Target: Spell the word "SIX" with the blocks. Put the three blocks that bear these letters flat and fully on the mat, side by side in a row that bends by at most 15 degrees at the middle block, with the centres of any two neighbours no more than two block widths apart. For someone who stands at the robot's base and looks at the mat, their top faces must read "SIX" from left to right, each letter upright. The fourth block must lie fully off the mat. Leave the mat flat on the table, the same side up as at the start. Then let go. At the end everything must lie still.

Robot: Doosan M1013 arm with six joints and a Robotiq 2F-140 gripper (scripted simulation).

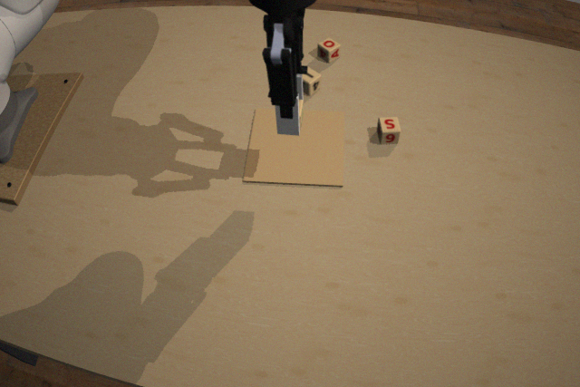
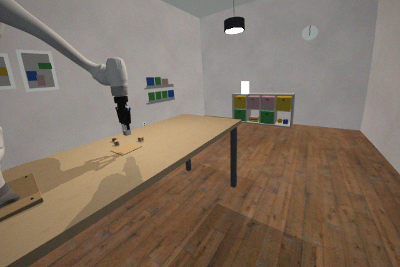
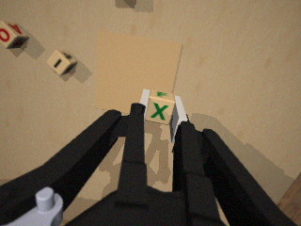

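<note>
Right now the tan mat is 14 cm below my hand, 4 cm to the left of it and 1 cm ahead of it. The rest, counted from my hand: I block 17 cm to the left, 12 cm below, 3 cm ahead; S block 14 cm ahead, 12 cm below, 6 cm to the left; letter block 2 cm below.
</note>
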